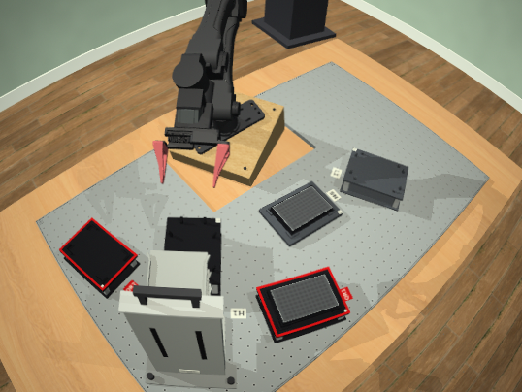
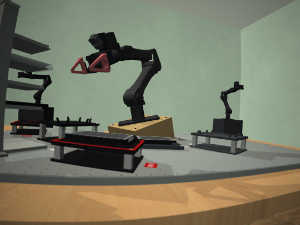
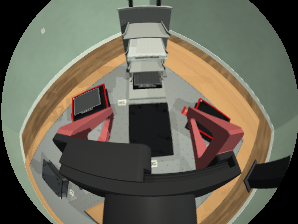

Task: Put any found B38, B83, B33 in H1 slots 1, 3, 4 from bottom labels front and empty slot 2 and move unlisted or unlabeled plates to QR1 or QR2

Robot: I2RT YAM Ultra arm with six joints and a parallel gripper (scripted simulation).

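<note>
My hand is 170 mm short of the pale translucent plate, 110 mm to the left of it and 30 mm above it. Round my hand: plate hotel H1: 240 mm ahead, 150 mm to the right, 90 mm below; hotel handle: 240 mm ahead, 150 mm to the right, 100 mm above; red-edged quarantine nest: 210 mm to the right, 210 mm below, 90 mm behind.
</note>
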